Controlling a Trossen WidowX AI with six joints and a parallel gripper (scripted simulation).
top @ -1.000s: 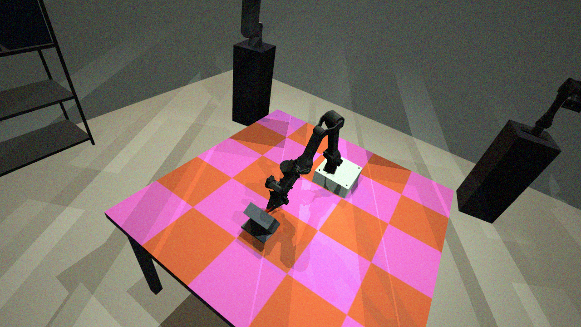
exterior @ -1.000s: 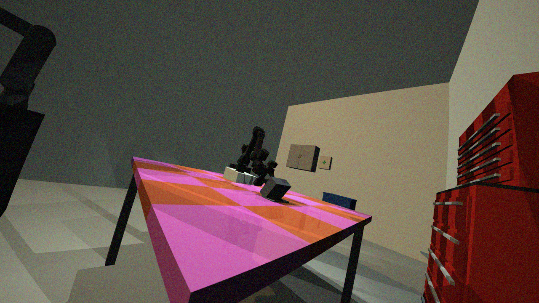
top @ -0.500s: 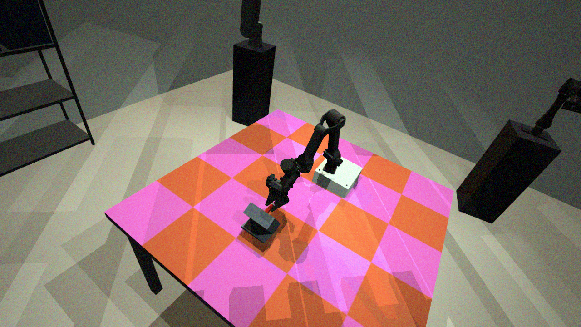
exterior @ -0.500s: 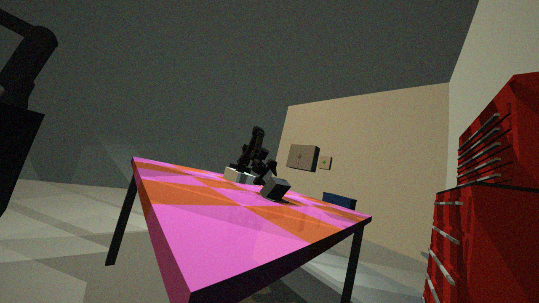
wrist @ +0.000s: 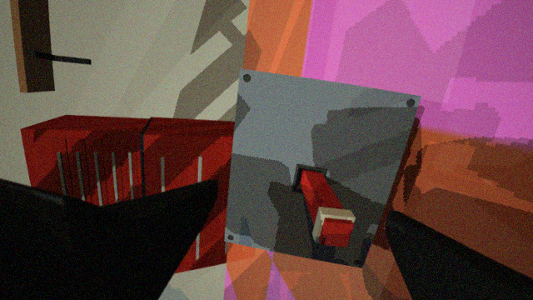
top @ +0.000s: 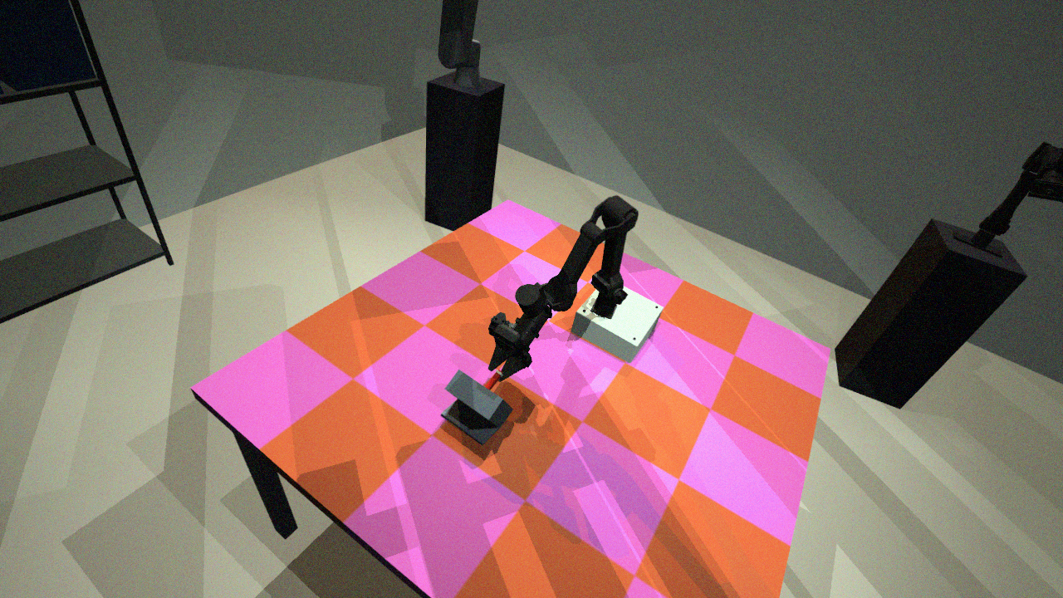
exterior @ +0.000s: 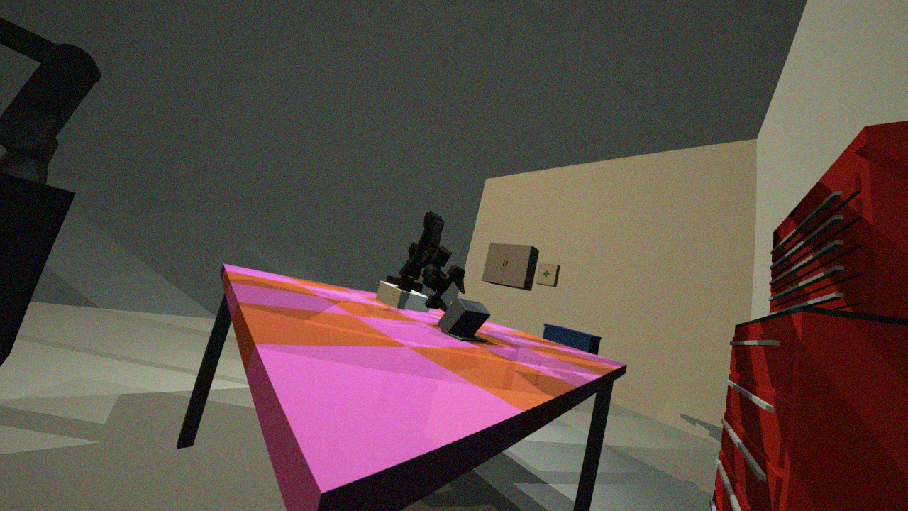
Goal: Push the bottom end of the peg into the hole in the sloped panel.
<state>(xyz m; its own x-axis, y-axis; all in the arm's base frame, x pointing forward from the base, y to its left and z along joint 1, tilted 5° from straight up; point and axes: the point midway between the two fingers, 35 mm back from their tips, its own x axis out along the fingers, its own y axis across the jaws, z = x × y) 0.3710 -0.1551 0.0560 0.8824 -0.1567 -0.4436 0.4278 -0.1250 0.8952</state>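
Now: gripper tip 10 mm above the red peg. Also, from my gripper tip: sloped panel 50 mm ahead, 10 mm to the right, 40 mm below.
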